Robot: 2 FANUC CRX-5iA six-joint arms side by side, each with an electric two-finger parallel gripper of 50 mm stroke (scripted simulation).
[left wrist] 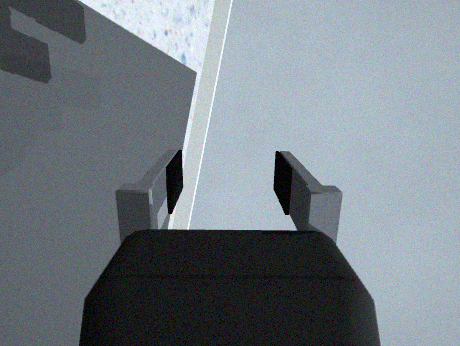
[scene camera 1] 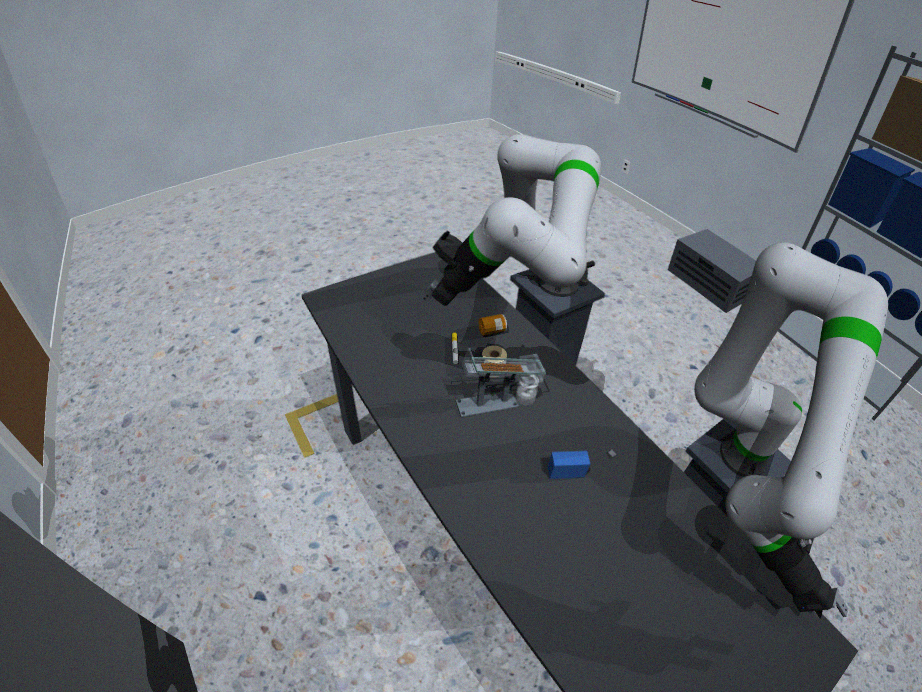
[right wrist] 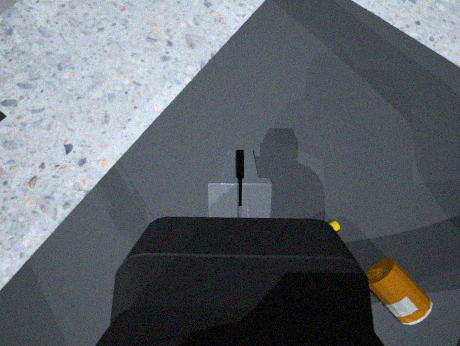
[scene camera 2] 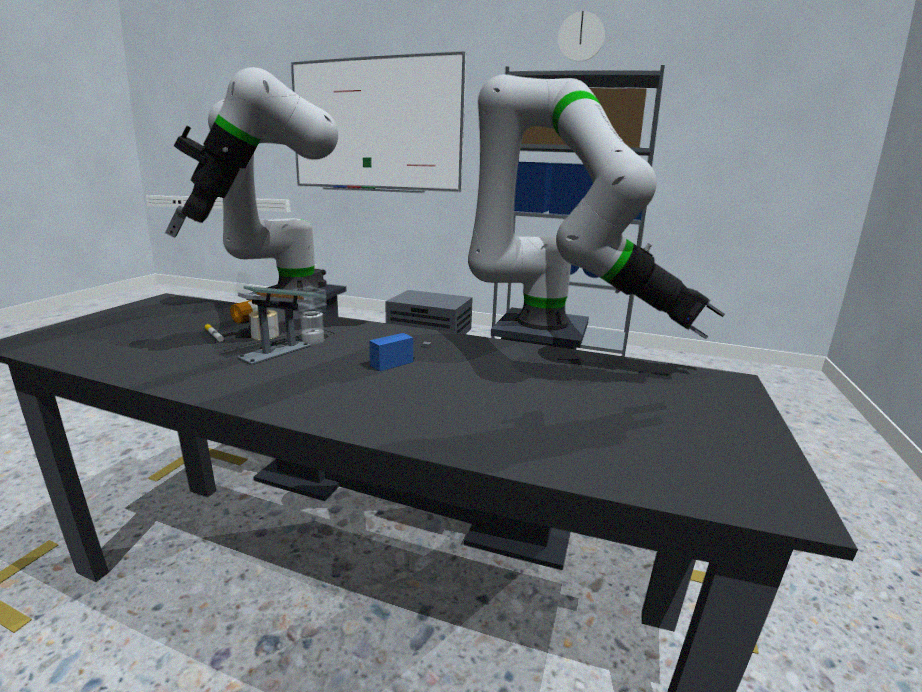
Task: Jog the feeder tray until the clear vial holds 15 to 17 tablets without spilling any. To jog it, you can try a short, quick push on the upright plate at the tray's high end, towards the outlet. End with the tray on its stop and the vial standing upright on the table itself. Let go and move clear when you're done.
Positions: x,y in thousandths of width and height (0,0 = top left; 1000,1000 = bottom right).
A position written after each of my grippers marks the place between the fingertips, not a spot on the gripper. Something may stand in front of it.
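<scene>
You'd find my left gripper (scene camera 2: 774,470) (scene camera 1: 903,888) (left wrist: 497,490) in those views. My right gripper (scene camera 2: 185,339) (scene camera 1: 460,431) (right wrist: 521,484) can be seen as well. There's an orange bottle (right wrist: 853,828) here too, but in the left wrist view the bottle is out of frame. And there's a blue block (scene camera 2: 421,509) (scene camera 1: 623,671); in the left wrist view that block is out of frame.
</scene>
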